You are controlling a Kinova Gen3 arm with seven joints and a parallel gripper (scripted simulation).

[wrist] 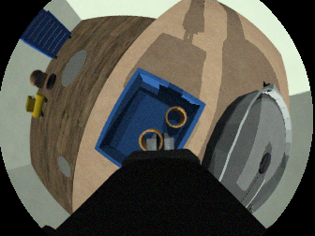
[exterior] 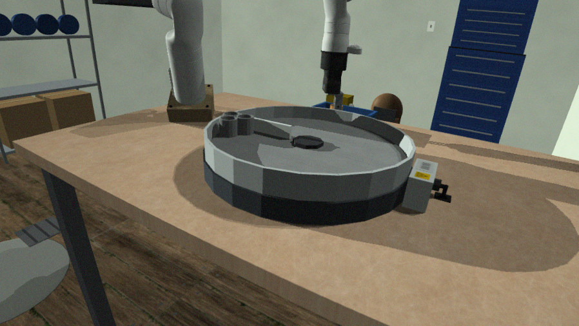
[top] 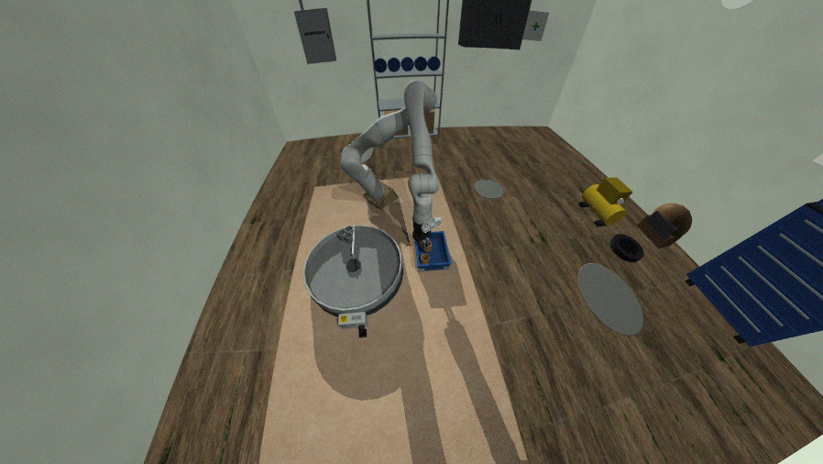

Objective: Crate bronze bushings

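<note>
Now: hand 40 mm above the blue crate, 30 mm to the right of it and 10 mm short of it. The rest, counted from my hand: grey turning table 330 mm to the right, 20 mm ahead, 10 mm below.
</note>
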